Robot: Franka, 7 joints.
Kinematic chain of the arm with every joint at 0, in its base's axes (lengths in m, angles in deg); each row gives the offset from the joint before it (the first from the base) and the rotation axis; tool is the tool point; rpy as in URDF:
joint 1: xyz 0 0 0.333 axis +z
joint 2: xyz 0 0 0 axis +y
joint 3: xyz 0 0 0.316 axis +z
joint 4: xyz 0.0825 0 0 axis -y
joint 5: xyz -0.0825 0 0.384 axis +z
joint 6: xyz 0 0 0 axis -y
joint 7: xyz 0.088 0 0 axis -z
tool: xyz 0 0 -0.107 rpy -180 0 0
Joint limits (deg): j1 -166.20..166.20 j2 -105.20..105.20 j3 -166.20..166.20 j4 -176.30..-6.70 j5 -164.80..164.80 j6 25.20..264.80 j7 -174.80..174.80
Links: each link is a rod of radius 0.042 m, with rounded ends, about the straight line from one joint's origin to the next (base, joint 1, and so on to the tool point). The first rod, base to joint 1, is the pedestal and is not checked.
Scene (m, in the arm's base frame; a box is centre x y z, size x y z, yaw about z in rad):
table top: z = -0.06
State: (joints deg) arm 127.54 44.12 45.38 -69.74 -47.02 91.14 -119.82
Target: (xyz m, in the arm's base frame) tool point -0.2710 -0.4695 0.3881
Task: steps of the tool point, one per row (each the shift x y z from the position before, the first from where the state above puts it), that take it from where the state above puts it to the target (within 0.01 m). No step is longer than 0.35 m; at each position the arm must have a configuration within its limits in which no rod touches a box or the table.
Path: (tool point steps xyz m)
1: -0.0248 -0.3345 -0.0156
2: 0.1428 -0.2906 0.0040
3: 0.2565 -0.1614 0.0089

